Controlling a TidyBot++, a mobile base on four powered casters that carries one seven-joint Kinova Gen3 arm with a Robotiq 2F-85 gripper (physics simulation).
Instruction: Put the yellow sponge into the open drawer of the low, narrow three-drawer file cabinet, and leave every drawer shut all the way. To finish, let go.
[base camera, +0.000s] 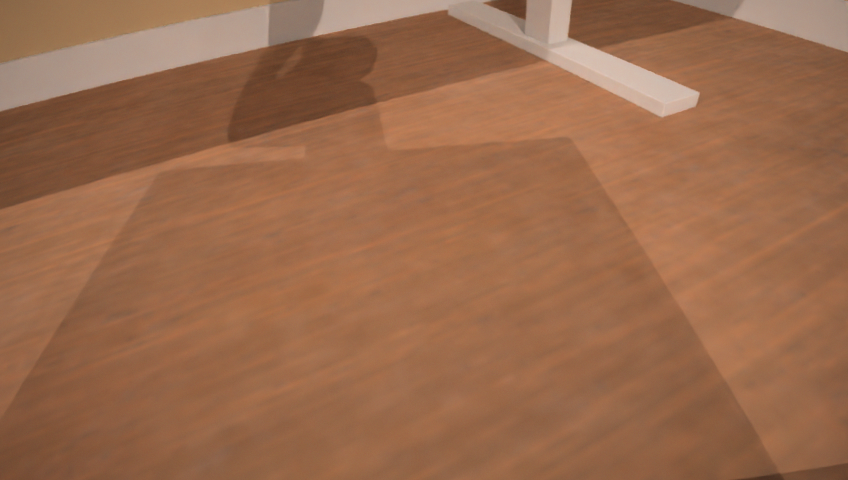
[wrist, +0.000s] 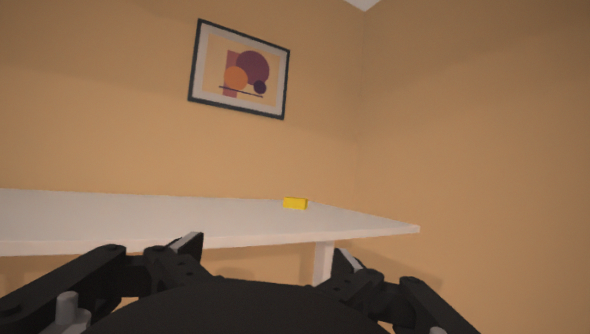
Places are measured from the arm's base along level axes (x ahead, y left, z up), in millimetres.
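Pixels of known places: gripper, between the fingertips: (wrist: 268, 255).
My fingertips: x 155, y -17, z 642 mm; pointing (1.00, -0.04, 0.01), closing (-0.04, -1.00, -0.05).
Behind a point stands the place of what it marks.
The yellow sponge (wrist: 295, 203) @[x 1060, y -138, z 577 mm] lies on the white table (wrist: 150, 220) @[x 622, y 281, z 554 mm] in the wrist view, near the table's right end and its back edge. My gripper (wrist: 268, 255) @[x 155, y -17, z 642 mm] is open, with its fingertips wide apart below the table top in the wrist view, and no object is between them. The sponge stands some distance beyond the fingers. The file cabinet and its drawers do not show in either view.
A white table leg (wrist: 323, 262) @[x 1051, y -287, z 319 mm] (base camera: 547, 20) @[x 1053, y -285, z -326 mm] with a long foot (base camera: 618, 74) stands on the wooden floor (base camera: 416, 267) @[x 465, y 3, z -396 mm]. Walls meet in a corner beyond the table, and a framed picture (wrist: 240, 70) @[x 1301, y 202, z 1262 mm] hangs above it. Shadows fall across the floor.
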